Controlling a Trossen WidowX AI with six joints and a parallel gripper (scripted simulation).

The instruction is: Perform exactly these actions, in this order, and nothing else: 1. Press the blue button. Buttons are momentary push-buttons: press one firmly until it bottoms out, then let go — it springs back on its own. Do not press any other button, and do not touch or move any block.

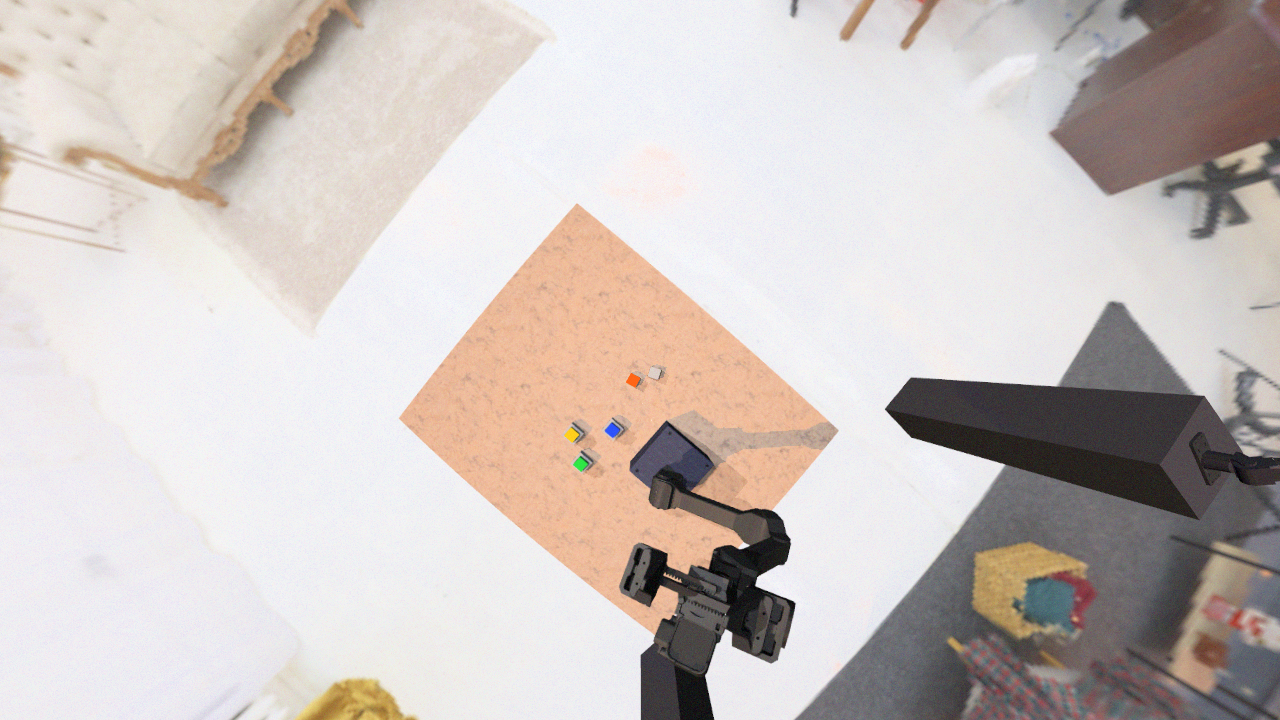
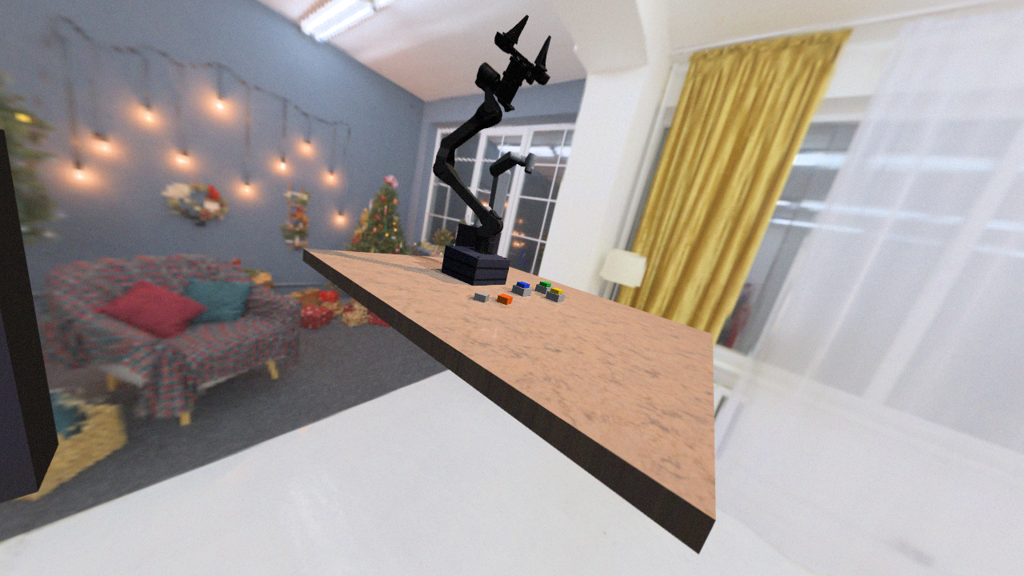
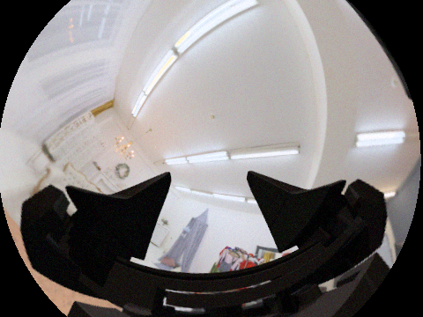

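Right now the blue button is 10 cm ahead of my gripper tip, 7 cm to the left of it and 73 cm below it. Also, from my gripper tip: green button: 10 cm ahead, 21 cm to the left, 73 cm below; then yellow button: 18 cm ahead, 16 cm to the left, 73 cm below; then orange block: 16 cm ahead, 8 cm to the right, 76 cm below.
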